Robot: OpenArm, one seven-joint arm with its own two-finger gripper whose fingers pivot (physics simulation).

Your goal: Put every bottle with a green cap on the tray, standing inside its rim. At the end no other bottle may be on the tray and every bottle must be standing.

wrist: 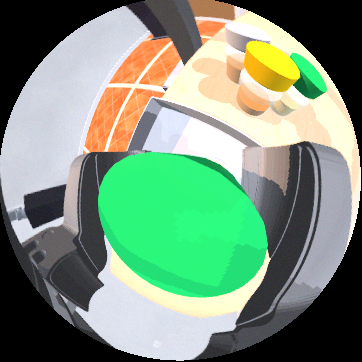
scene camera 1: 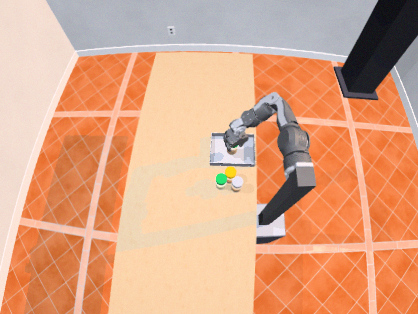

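Observation:
My gripper (scene camera 1: 233,144) (wrist: 194,198) is shut on a green-capped bottle (scene camera 1: 233,150) (wrist: 182,225), upright or nearly so, within the tray's outline in the scene view. Its base is hidden in the wrist view; I cannot tell whether it touches the tray floor. The grey tray (scene camera 1: 232,164) (wrist: 144,130) lies on the table. A second green-capped bottle (scene camera 1: 221,179) (wrist: 308,76) stands off the tray, on the table. A yellow-capped bottle (scene camera 1: 230,172) (wrist: 272,66) and a white-capped bottle (scene camera 1: 237,183) (wrist: 247,35) stand close beside it, also off the tray.
The pale table (scene camera 1: 180,100) has its right edge close to the tray's right side. The arm's dark post (scene camera 1: 285,197) rises from a base (scene camera 1: 272,231) beside that edge. A thick black column (scene camera 1: 370,55) stands at the far right on the tiled floor.

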